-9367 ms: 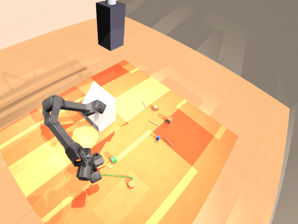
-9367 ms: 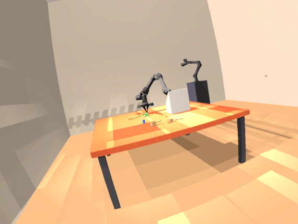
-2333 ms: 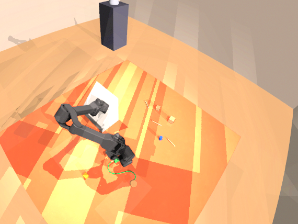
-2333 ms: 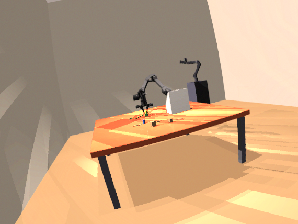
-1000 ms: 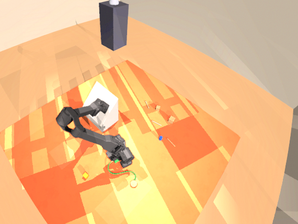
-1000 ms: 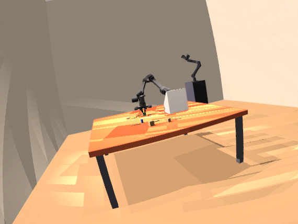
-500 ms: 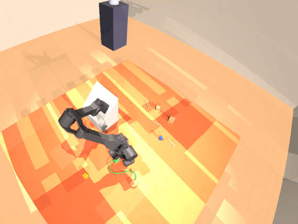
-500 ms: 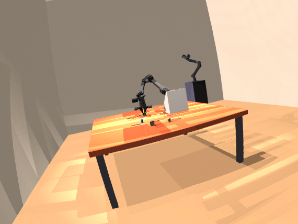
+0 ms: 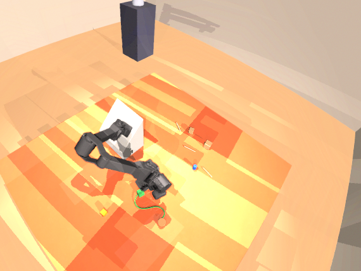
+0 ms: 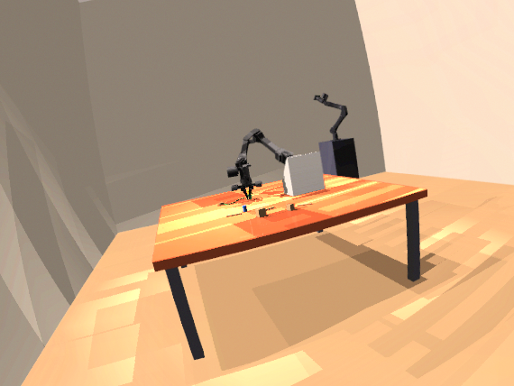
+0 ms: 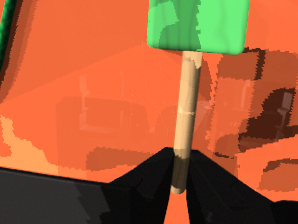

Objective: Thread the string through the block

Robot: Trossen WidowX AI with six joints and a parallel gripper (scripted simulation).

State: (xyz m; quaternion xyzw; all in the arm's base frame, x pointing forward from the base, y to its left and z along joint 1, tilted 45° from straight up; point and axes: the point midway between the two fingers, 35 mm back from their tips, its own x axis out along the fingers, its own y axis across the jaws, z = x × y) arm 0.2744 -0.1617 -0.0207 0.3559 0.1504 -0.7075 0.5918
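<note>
My gripper tip is 60 mm to the left of the green block, 20 mm past it and 10 mm below it. Also, from my gripper tip: yellow cube 250 mm to the right, 80 mm behind; thin wooden stick 40 mm to the right, 10 mm behind, 10 mm above; round wooden button 160 mm ahead, 100 mm to the right.
</note>
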